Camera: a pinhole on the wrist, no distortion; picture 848 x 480 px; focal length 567.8 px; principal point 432.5 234.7 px. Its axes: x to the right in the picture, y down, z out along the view. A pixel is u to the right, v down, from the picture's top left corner.
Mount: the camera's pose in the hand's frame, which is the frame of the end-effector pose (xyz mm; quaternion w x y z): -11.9 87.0 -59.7 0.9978 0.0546 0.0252 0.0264
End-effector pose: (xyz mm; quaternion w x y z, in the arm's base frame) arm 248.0 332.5 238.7 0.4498 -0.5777 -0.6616 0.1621
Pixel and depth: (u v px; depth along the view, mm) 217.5 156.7 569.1
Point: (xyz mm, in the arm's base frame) -201.9 294.0 -68.2
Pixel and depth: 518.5 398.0 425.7
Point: 63.7 555.7 -57.9
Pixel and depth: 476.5 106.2 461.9
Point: -89.8 480.9 98.6
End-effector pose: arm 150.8 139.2 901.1 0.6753 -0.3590 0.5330 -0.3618
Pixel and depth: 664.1 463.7 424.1
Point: 568.3 130.0 693.3
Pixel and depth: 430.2 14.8 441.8
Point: 492.9 96.2 1068.9
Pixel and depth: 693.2 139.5 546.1
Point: 643.0 -75.4 898.6
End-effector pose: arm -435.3 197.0 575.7 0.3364 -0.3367 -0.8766 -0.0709
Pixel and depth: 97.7 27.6 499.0
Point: -625.1 76.4 92.5
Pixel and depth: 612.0 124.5 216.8
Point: -537.3 306.4 505.0
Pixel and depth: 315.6 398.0 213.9
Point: -418.6 321.5 409.5
